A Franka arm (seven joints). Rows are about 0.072 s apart.
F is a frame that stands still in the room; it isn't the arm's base.
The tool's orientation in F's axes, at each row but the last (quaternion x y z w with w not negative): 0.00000, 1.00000, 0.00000, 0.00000; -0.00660, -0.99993, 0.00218, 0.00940; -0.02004, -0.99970, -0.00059, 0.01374; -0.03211, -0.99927, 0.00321, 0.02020; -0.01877, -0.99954, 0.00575, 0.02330; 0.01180, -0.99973, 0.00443, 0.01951; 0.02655, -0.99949, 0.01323, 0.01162
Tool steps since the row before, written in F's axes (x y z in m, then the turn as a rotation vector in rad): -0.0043, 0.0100, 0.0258, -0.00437, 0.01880, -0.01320; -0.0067, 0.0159, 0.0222, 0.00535, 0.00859, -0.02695; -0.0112, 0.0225, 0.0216, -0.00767, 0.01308, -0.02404; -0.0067, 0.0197, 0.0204, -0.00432, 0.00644, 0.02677; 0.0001, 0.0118, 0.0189, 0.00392, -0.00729, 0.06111; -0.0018, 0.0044, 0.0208, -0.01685, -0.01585, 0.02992; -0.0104, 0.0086, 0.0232, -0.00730, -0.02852, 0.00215
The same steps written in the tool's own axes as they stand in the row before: 0.0043, 0.0100, -0.0258, 0.00437, 0.01880, 0.01320; 0.0073, 0.0157, -0.0221, -0.00574, 0.00878, 0.02681; 0.0127, 0.0220, -0.0212, 0.00752, 0.01275, 0.02426; 0.0088, 0.0191, -0.0202, 0.00580, 0.00594, -0.02661; 0.0012, 0.0116, -0.0190, -0.00136, -0.00789, -0.06115; 0.0025, 0.0043, -0.0208, 0.01837, -0.01570, -0.02909; 0.0105, 0.0085, -0.0232, 0.00884, -0.02814, -0.00121
